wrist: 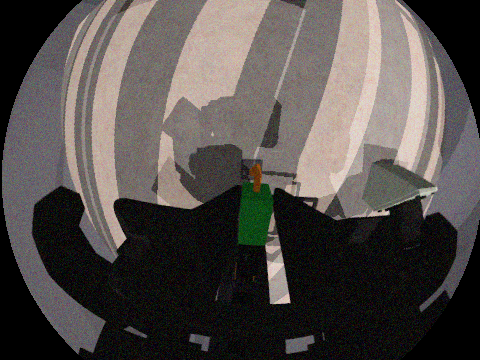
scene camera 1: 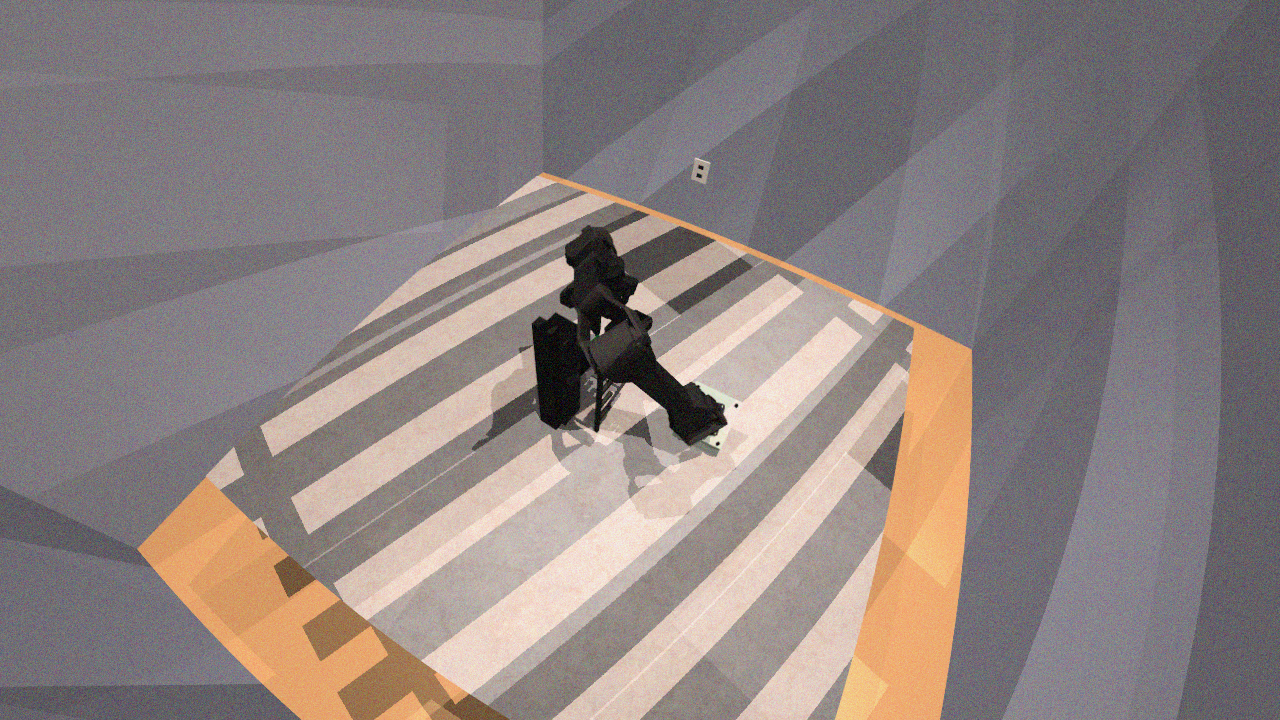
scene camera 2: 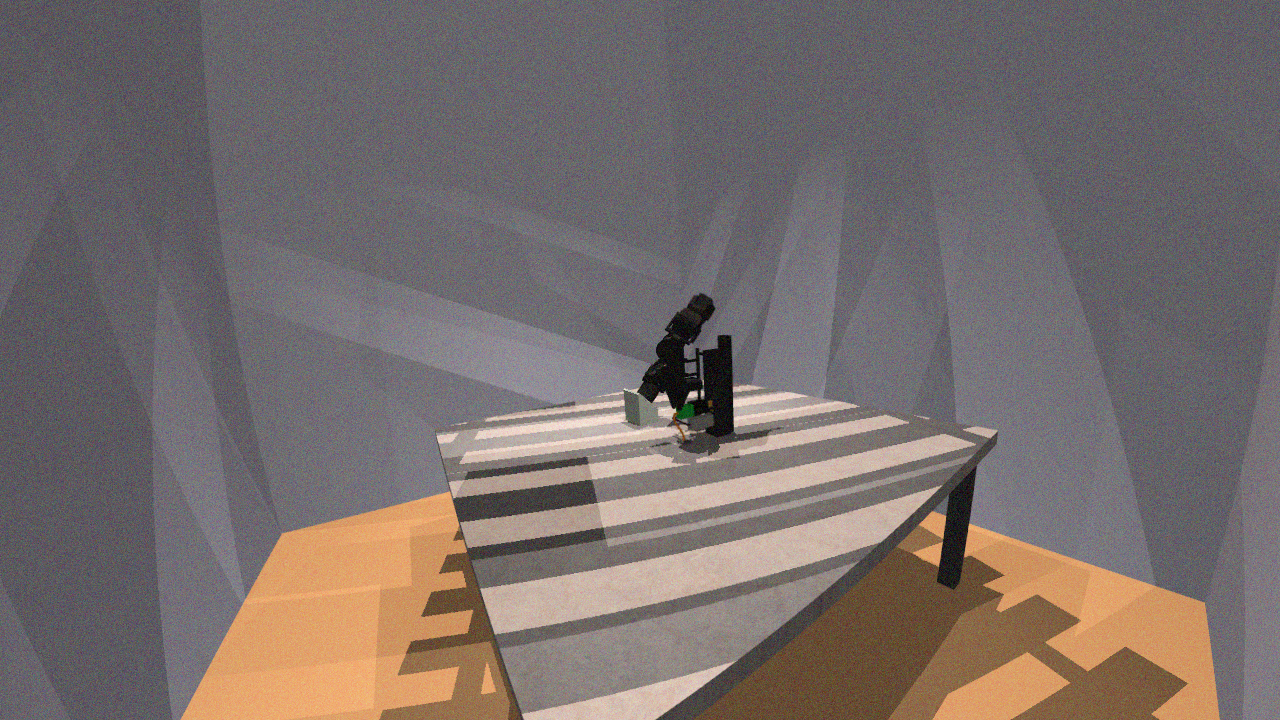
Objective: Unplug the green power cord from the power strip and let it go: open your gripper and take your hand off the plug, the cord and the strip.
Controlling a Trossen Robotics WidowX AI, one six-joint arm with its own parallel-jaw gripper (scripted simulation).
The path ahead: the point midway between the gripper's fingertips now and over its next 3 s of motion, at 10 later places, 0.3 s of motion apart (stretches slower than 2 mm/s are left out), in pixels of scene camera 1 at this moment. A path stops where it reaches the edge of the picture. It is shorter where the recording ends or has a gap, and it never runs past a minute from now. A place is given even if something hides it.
My gripper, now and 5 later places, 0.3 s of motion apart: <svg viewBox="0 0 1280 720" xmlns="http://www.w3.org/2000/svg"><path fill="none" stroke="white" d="M603 338L603 337L607 330L616 320L618 317L618 317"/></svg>
